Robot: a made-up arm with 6 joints. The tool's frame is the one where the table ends.
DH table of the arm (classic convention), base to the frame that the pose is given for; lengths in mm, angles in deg. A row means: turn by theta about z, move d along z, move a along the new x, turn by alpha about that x. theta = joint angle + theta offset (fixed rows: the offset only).
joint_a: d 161, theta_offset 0, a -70, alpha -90
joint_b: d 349, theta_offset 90, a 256, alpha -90
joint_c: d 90, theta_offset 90, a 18, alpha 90
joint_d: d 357, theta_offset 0, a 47, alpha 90
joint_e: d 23, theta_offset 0, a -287, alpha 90
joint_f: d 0, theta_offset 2.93, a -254.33, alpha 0
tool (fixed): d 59, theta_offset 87.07, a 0, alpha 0
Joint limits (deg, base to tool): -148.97..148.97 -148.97..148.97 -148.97..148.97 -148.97..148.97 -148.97..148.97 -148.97..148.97
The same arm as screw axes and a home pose.
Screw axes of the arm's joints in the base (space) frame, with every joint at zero. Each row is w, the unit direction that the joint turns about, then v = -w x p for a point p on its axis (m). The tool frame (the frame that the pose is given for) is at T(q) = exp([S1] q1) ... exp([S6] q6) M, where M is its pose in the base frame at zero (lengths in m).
S1 = (0, 0, 1, 0.0000, 0.0000, 0.0000)
S2 = (0, 1, 0, -0.1610, 0.0000, -0.0700)
S3 = (-1, 0, 0, 0.0000, 0.0950, 0.3490)
S4 = (0, 0, -1, -0.3310, -0.1600, 0.0000)
S5 = (1, 0, 0, 0.0000, -0.4520, -0.2840)
S6 = (0, 0, 1, 0.5710, 0.1370, 0.0000)
M =
1 0 0 -0.1500
0 1 0 0.8250
0 0 1 -0.3930
0 0 0 1
Joint limits (rad, base to tool): -2.6000..2.6000 -2.6000..2.6000 -2.6000..2.6000 -2.6000..2.6000 -2.6000..2.6000 -2.6000..2.6000

